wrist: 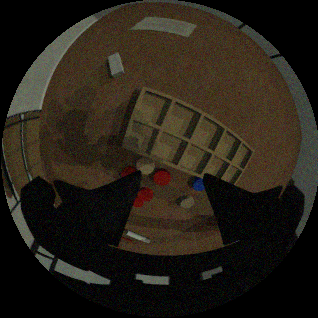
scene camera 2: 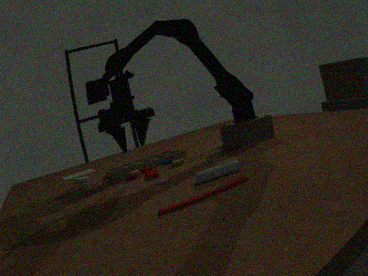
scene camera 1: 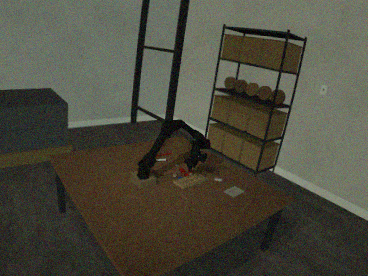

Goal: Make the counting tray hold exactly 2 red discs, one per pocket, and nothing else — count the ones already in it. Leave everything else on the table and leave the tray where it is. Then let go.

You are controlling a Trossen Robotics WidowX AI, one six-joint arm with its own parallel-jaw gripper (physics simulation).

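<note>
The wooden counting tray (scene camera 1: 189, 185) (scene camera 2: 116, 174) (wrist: 160, 130) lies flat with two rows of pockets; no disc shows in its pockets in the wrist view. Several red discs lie outside its near long side: one red disc (wrist: 162, 177) close to the tray, two touching or overlapping, and one partly behind the left finger. A blue disc (scene camera 2: 167, 162) (wrist: 199, 184) lies by the right fingertip. A pale disc (wrist: 145, 166) is near the tray's edge; another pale disc (wrist: 187, 202) lies farther off. My gripper (scene camera 2: 133, 148) (wrist: 172, 175) is open and empty, above the table beside the tray.
A white block (scene camera 1: 218, 179) (wrist: 115, 65) and a pale sheet (scene camera 1: 234, 191) (wrist: 165, 26) lie beyond the tray. A white cylinder (scene camera 2: 218, 171) (wrist: 137, 236) and a red rod (scene camera 2: 202, 195) lie on the disc side. The arm's base block (scene camera 2: 247, 132) stands on the table.
</note>
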